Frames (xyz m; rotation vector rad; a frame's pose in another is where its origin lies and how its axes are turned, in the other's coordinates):
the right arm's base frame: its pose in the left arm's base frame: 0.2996 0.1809 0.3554 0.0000 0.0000 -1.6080
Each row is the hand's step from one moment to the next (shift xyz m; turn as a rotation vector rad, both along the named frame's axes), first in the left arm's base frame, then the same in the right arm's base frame.
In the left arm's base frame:
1: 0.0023 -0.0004 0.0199 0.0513 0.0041 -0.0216
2: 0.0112 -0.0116 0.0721 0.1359 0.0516 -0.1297
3: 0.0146 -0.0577 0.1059 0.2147 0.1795 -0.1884
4: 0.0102 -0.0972 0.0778 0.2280 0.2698 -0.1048
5: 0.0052 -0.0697 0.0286 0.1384 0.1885 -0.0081
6: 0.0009 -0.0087 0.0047 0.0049 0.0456 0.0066
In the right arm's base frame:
1: 0.0003 0.0023 0.0199 -0.0060 0.0511 -0.0216
2: 0.0112 0.0116 0.0721 -0.0566 0.1339 -0.1297
3: 0.0571 0.0167 0.1059 -0.1874 0.2079 -0.1884
4: 0.0968 0.0138 0.0778 -0.2781 0.2178 -0.1048
5: 0.0695 0.0078 0.0286 -0.1935 0.1313 -0.0081
6: 0.0087 0.0012 0.0047 -0.0458 0.0032 0.0066

